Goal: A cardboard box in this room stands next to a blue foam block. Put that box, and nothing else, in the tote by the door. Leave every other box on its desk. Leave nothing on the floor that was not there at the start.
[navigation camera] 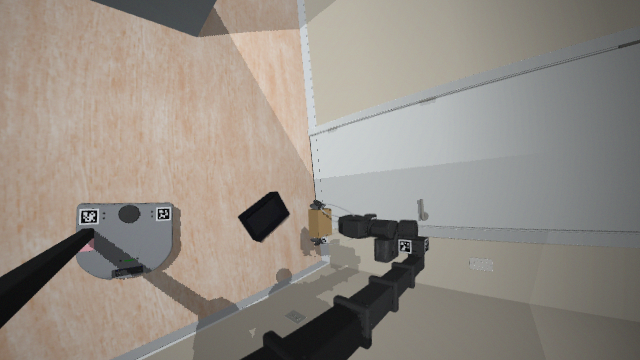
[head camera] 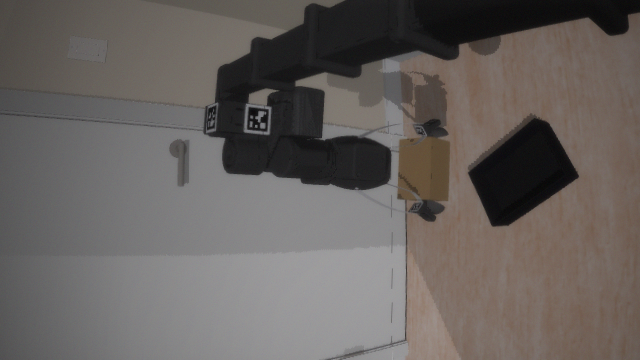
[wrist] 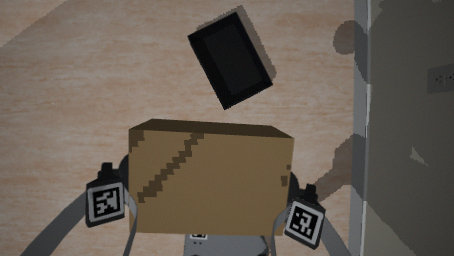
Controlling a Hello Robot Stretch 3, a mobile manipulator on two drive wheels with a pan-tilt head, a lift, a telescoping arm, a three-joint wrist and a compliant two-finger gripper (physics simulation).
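Seen in the pictures: gripper, fingertip midpoint: (navigation camera: 312, 222) (head camera: 441, 171); robot's base, link origin: (navigation camera: 129, 213).
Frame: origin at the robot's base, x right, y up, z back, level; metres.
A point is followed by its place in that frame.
Observation:
A brown cardboard box (head camera: 424, 170) @(x 0.480, y 0.813, z 0.020 m) (navigation camera: 320, 222) @(x 0.478, y 0.813, z 0.019 m) (wrist: 212, 182) is held between the fingertips of my gripper (head camera: 427, 169) @(x 0.490, y 0.763, z 0.021 m) (navigation camera: 318, 223) @(x 0.490, y 0.763, z 0.021 m) (wrist: 209, 177) @(x 0.490, y 0.763, z 0.021 m), one fingertip pressed on each side. The gripper is shut on it. The box is in the air, close to the door side in the head and navigation views. A black open tote (head camera: 522, 172) @(x 0.769, y 0.004, z 0.060 m) (navigation camera: 264, 216) @(x 0.768, y 0.003, z 0.063 m) (wrist: 231, 60) stands on the floor near the door, apart from the box; its inside looks dark and without contents. The blue foam block and the desks do not show in these views.
The white door (head camera: 200, 215) @(x 1.292, y 0.849, z -0.118 m) (navigation camera: 450, 150) @(x 1.273, y 1.106, z -0.305 m) with its lever handle (head camera: 181, 162) @(x 1.259, y 0.926, z 0.033 m) (navigation camera: 421, 210) @(x 1.259, y 0.922, z 0.034 m) is behind the arm. My wheeled base (navigation camera: 125, 240) @(x -0.012, y 0.160, z 0.106 m) stands on the wood floor. A wall with a skirting board (navigation camera: 270, 294) @(x 0.745, y 0.087, z 0.593 m) (wrist: 361, 125) runs beside the tote. A dark grey object (navigation camera: 165, 12) @(x 0.041, y 0.108, z -1.070 m) stands at the top left.

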